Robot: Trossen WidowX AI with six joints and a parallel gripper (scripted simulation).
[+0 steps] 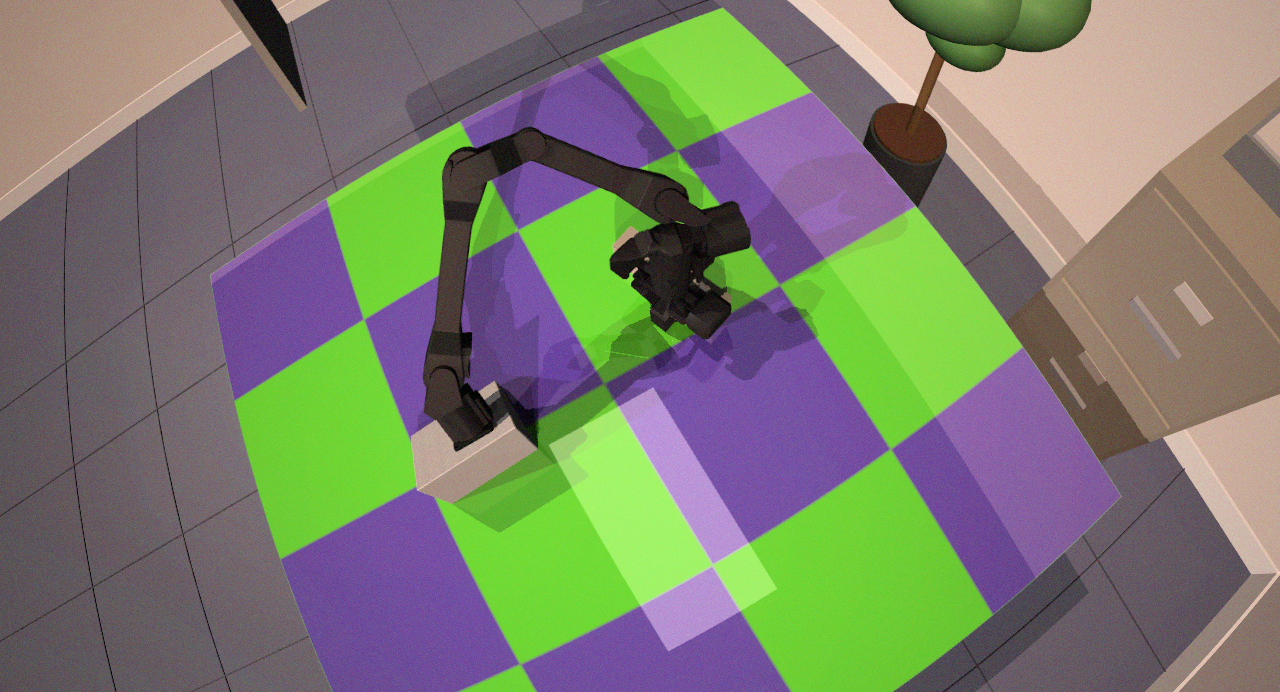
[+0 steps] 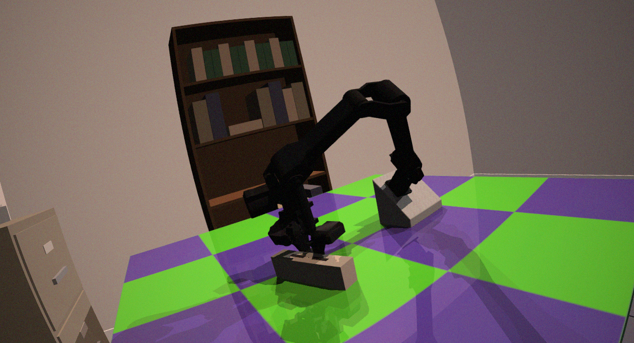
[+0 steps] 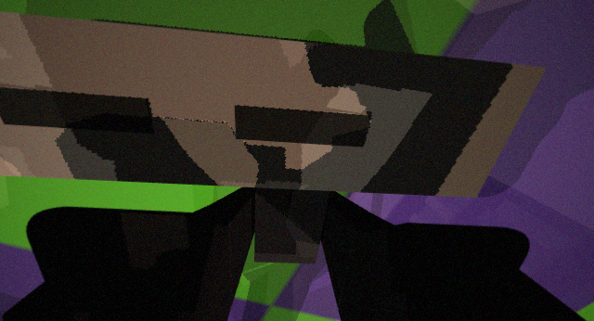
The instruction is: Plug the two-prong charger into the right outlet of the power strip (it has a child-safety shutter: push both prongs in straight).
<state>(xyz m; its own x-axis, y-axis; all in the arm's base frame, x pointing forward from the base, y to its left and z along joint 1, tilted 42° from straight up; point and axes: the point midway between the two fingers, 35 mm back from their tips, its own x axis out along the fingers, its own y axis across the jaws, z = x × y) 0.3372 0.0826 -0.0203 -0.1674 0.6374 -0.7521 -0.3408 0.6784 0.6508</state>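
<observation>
Now: gripper tip 2 cm short of the two-prong charger, 1 cm to the right of it and 1 cm below it.
</observation>
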